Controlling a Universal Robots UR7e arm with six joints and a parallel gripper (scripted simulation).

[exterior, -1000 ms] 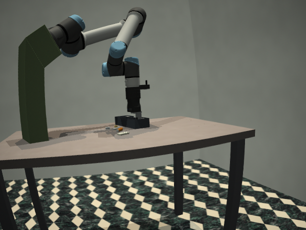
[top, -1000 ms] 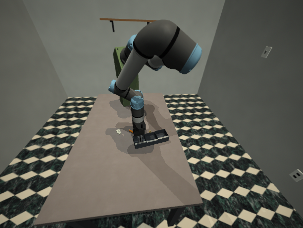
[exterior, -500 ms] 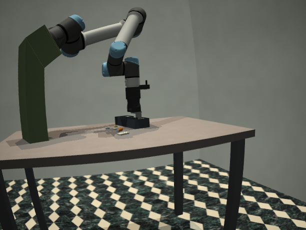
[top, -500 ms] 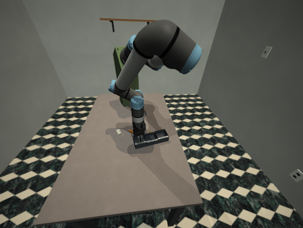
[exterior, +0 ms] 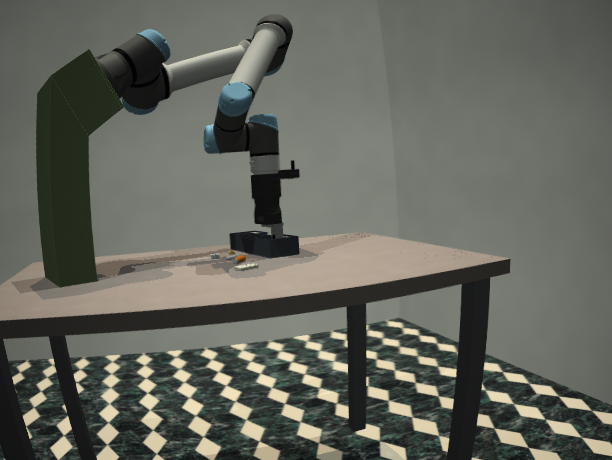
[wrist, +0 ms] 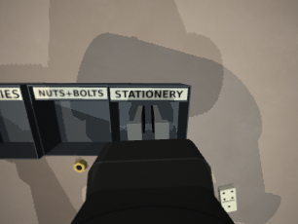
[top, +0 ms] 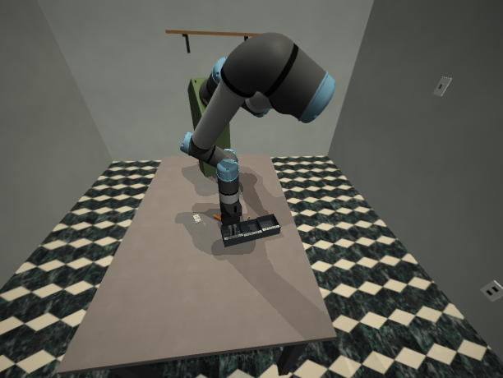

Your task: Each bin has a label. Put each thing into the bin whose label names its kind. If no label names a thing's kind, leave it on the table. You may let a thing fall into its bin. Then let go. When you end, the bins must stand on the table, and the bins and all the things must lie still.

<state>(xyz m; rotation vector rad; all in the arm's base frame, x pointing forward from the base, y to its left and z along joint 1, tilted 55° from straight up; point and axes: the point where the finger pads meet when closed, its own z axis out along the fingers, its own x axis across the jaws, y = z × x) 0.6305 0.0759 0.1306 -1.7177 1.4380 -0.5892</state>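
Now: the dark three-compartment bin row 80 mm to the left of my hand, 30 mm behind it and 10 mm below it. Also, from my hand: orange battery (110 mm behind, 80 mm to the right, 30 mm below); grey bolt (120 mm behind, 30 mm to the right, 30 mm below); brass nut (120 mm behind, 70 mm to the left, 30 mm below).
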